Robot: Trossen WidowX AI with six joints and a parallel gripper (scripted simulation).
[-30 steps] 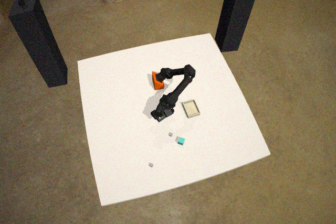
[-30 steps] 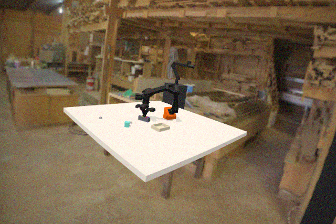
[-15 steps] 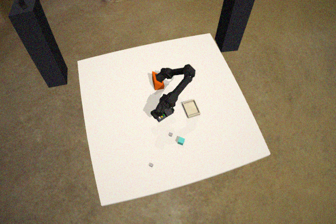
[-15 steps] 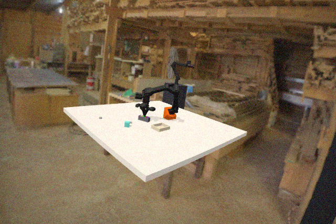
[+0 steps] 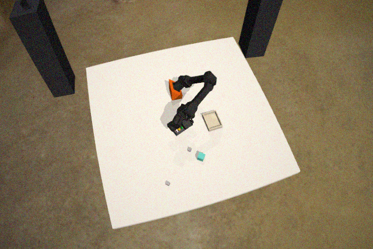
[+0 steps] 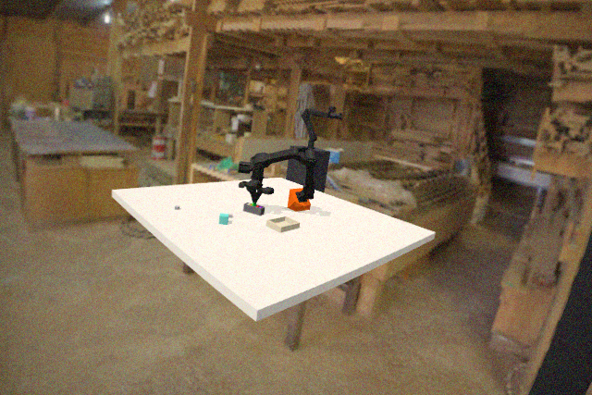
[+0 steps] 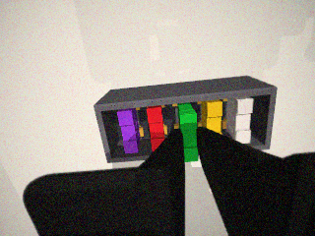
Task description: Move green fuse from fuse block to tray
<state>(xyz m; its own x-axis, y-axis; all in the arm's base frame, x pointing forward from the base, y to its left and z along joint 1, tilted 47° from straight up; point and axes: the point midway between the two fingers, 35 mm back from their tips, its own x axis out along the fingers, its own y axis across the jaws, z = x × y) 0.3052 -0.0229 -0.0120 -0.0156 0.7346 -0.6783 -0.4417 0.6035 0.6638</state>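
The beige tray is 230 mm to the left of my gripper tip, 50 mm below it and 20 mm behind it. Round my gripper tip: green fuse (10 mm below).
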